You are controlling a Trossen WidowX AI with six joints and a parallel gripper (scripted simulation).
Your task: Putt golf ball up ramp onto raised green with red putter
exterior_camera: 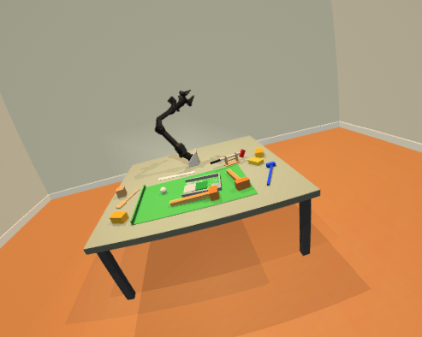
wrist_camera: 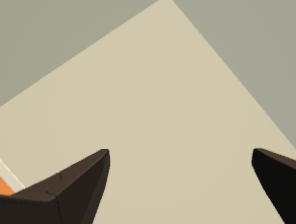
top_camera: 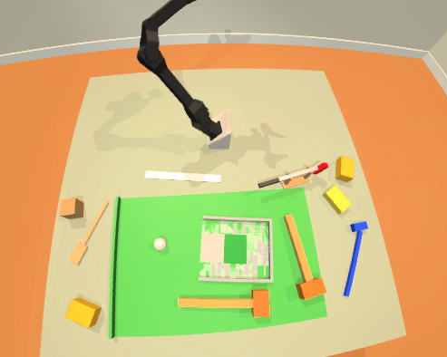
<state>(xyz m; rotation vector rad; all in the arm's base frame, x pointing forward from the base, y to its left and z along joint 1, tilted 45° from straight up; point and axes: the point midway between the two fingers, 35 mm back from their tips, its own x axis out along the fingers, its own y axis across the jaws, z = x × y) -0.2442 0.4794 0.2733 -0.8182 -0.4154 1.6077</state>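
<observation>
Right now my gripper tip is 570 mm above the white strip, 470 mm short of it and 340 mm to the left of it. Round my gripper tip: small wooden stand 550 mm ahead, 540 mm below, 110 mm to the left; then blue hammer 890 mm ahead, 560 mm below, 260 mm to the left; then white golf ball 720 mm ahead, 550 mm below, 440 mm to the right.
</observation>
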